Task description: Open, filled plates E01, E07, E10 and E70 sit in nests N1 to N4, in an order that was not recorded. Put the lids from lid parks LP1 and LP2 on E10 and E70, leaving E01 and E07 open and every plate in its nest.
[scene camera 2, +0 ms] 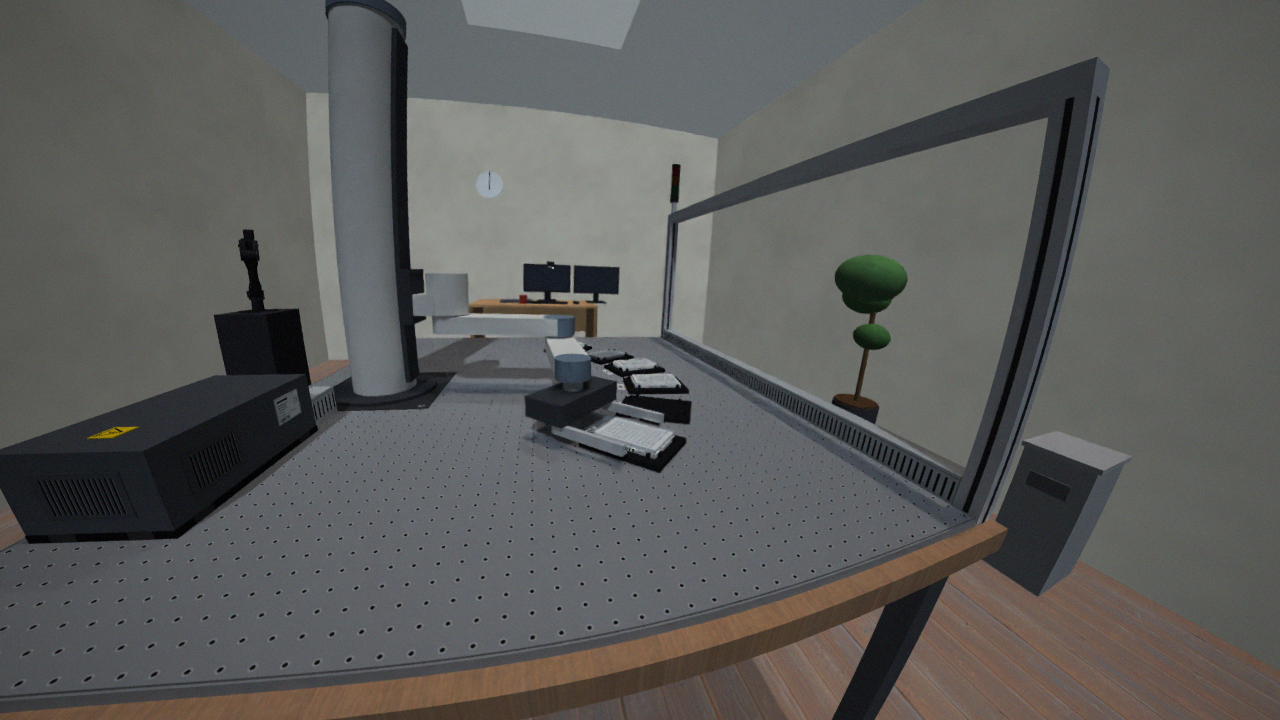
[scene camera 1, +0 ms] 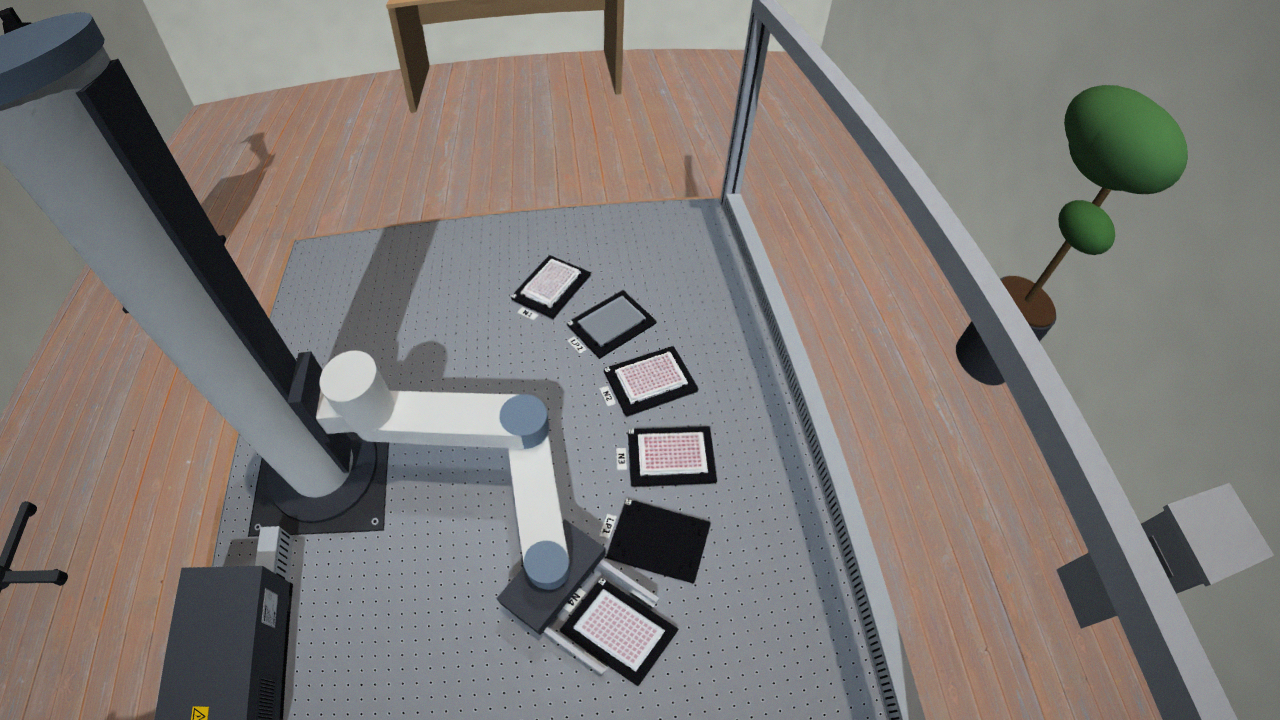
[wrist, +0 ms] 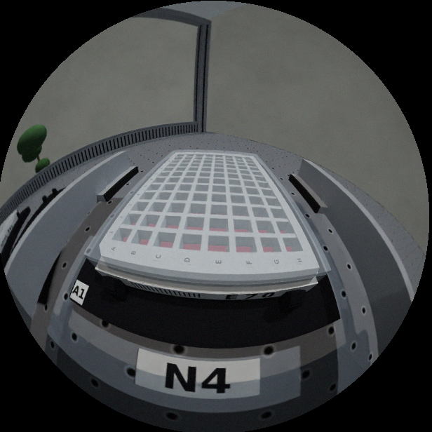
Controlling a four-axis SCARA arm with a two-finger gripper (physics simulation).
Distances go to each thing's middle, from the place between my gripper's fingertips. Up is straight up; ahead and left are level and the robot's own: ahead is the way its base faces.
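My gripper is 340 mm to the right of the nest N3 [scene camera 1: 710, 477] and 130 mm short of it, and it is 30 mm above it. Counted from my gripper, the nest N4 [scene camera 1: 567, 629] is 20 mm to the left, 20 mm behind and 30 mm below. Going by their middles, the nest N4 is the nearest to my gripper of the things named here. The lid park LP1 [scene camera 1: 661, 541] is 170 mm to the left of my gripper, 80 mm ahead of it and 30 mm below it, while the lid park LP2 [scene camera 1: 600, 352] is 690 mm to the left of my gripper, 60 mm ahead of it and 30 mm below it.
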